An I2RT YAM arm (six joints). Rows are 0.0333 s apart.
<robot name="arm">
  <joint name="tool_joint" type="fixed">
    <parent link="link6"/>
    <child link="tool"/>
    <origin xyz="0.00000 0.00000 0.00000" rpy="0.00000 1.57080 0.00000"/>
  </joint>
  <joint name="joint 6" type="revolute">
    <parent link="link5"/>
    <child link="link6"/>
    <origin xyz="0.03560 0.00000 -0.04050" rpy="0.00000 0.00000 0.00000"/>
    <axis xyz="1 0 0"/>
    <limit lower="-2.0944" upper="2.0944"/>
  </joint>
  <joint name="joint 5" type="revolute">
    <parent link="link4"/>
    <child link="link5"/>
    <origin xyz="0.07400 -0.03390 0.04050" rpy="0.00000 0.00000 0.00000"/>
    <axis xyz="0 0 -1"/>
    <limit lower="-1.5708" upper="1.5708"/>
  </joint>
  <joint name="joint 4" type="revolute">
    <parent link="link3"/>
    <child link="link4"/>
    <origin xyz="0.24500 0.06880 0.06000" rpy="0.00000 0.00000 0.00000"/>
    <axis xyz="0 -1 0"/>
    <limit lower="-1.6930" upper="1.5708"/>
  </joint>
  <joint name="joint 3" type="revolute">
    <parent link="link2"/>
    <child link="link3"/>
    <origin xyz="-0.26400 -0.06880 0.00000" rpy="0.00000 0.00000 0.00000"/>
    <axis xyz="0 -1 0"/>
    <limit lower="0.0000" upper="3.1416"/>
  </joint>
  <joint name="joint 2" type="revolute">
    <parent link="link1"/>
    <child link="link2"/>
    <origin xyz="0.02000 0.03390 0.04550" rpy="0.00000 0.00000 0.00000"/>
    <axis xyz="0 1 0"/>
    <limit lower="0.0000" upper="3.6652"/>
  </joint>
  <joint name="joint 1" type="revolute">
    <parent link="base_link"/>
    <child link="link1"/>
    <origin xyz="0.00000 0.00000 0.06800" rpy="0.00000 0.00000 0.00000"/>
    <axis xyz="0 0 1"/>
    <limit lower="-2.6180" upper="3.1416"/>
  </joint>
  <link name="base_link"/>
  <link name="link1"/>
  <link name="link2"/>
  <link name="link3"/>
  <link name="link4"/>
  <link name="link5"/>
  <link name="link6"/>
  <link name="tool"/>
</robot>
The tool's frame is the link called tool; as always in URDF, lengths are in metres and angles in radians.
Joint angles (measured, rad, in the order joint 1, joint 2, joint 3, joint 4, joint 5, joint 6), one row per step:
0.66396 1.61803 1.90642 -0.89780 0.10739 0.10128
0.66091 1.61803 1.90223 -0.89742 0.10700 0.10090
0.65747 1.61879 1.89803 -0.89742 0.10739 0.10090
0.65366 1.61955 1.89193 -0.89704 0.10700 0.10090
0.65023 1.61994 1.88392 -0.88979 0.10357 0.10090
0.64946 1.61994 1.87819 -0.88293 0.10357 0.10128
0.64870 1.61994 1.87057 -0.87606 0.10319 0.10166
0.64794 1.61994 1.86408 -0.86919 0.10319 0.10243
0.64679 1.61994 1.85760 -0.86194 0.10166 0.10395
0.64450 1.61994 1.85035 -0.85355 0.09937 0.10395
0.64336 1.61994 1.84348 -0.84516 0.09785 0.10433
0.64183 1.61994 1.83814 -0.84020 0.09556 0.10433
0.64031 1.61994 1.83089 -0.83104 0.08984 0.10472
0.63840 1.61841 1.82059 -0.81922 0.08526 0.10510
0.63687 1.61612 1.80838 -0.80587 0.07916 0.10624
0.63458 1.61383 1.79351 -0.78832 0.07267 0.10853
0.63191 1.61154 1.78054 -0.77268 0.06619 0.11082
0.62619 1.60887 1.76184 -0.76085 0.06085 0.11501
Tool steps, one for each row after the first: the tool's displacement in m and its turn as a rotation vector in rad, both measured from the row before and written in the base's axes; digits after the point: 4 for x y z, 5 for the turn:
0.0009 -0.0006 -0.0013 -0.00244 0.00298 -0.00251
0.0011 -0.0006 -0.0015 -0.00322 0.00378 -0.00376
0.0013 -0.0006 -0.0021 -0.00377 0.00528 -0.00349
0.0015 -0.0002 -0.0020 0.00090 0.00213 -0.00065
0.0008 0.0003 -0.0012 0.00095 -0.00075 -0.00099
0.0008 0.0003 -0.0018 -0.00001 0.00089 -0.00067
0.0008 0.0003 -0.0014 0.00077 0.00001 -0.00121
0.0008 0.0002 -0.0014 0.00225 0.00054 -0.00079
0.0012 0.0000 -0.0015 0.00175 -0.00011 -0.00043
0.0009 0.0003 -0.0014 0.00189 -0.00053 -0.00013
0.0007 0.0000 -0.0012 0.00084 0.00110 0.00033
0.0009 0.0003 -0.0015 0.00408 0.00062 0.00291
0.0009 0.0000 -0.0017 0.00422 -0.00071 0.00160
0.0007 0.0001 -0.0019 0.00567 -0.00018 0.00280
0.0012 0.0001 -0.0024 0.00756 -0.00082 0.00172
0.0011 -0.0001 -0.0020 0.00752 -0.00083 0.00135
0.0016 -0.0011 -0.0041 0.00292 0.00699 -0.00371

